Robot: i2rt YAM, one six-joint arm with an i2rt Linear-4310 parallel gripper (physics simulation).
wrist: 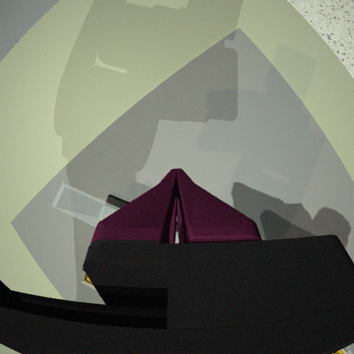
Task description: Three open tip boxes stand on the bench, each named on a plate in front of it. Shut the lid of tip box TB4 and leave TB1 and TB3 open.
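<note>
My gripper (176, 177) is shut with nothing between its dark red fingers, which point toward the top of the view. The end of a clear lid (77, 201) shows left of the fingers, with a small black part (118, 201) beside it. The rest of that lid is hidden behind the fingers. A small yellow and white corner of a tip box (88, 279) shows at the left edge of the black gripper body, which hides the rest. No name plate shows, so I cannot tell which box this is, or the lid's angle.
The bench top (30, 125) is pale green and grey, with large shadows across it. A speckled floor (332, 25) lies past its edge at the top right. A bit of yellow (341, 352) shows at the bottom right corner, below the gripper body.
</note>
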